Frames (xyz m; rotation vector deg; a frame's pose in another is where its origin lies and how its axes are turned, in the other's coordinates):
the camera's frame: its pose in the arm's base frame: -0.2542 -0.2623 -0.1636 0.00 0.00 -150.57
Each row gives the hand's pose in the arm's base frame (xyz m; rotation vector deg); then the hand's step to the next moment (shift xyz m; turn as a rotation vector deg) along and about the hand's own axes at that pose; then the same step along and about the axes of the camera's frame.
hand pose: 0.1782 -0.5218 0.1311 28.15 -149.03 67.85
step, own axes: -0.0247 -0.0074 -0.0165 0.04 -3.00 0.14
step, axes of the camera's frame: -0.0298 0.0018 0.0070 -0.03 2.27 1.97
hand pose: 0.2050 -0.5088 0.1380 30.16 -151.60 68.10
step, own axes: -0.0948 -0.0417 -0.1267 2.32 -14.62 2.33
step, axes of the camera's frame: -0.1388 -0.0277 0.0821 2.44 11.59 9.18
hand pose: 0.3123 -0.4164 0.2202 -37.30 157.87 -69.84
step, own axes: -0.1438 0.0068 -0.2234 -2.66 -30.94 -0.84
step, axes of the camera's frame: -0.1755 -0.1498 0.1319 -3.19 21.17 22.51
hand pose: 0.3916 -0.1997 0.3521 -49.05 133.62 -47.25
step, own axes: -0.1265 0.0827 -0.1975 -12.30 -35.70 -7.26
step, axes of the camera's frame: -0.0394 -0.2197 0.1097 -9.84 17.86 32.60
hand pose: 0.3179 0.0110 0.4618 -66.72 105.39 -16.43
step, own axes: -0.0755 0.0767 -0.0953 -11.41 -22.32 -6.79
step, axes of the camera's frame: 0.0584 -0.1215 0.0499 -6.25 8.43 23.76
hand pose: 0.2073 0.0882 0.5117 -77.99 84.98 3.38
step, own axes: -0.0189 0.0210 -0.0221 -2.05 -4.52 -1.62
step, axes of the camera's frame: 0.0265 -0.0219 0.0104 -1.02 1.95 4.74
